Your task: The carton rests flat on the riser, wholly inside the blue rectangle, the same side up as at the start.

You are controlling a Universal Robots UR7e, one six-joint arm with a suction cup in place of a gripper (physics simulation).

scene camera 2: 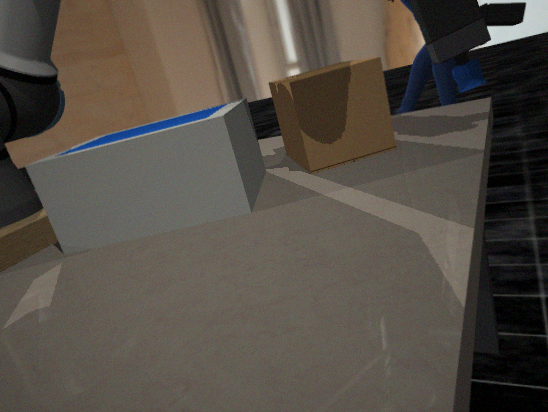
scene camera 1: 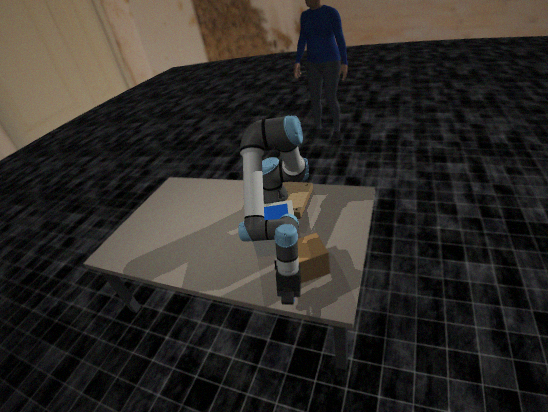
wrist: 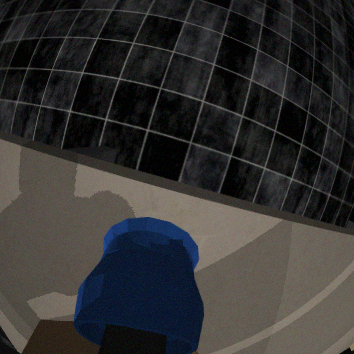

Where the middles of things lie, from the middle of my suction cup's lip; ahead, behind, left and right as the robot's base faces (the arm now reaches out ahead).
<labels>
I see my suction cup 20 cm past the brown carton [scene camera 2: 331, 116], 4 cm to the right of it and 1 cm above it. Also, from my suction cup: riser [scene camera 2: 204, 166]: 42 cm behind, 12 cm to the right, 1 cm below.
</labels>
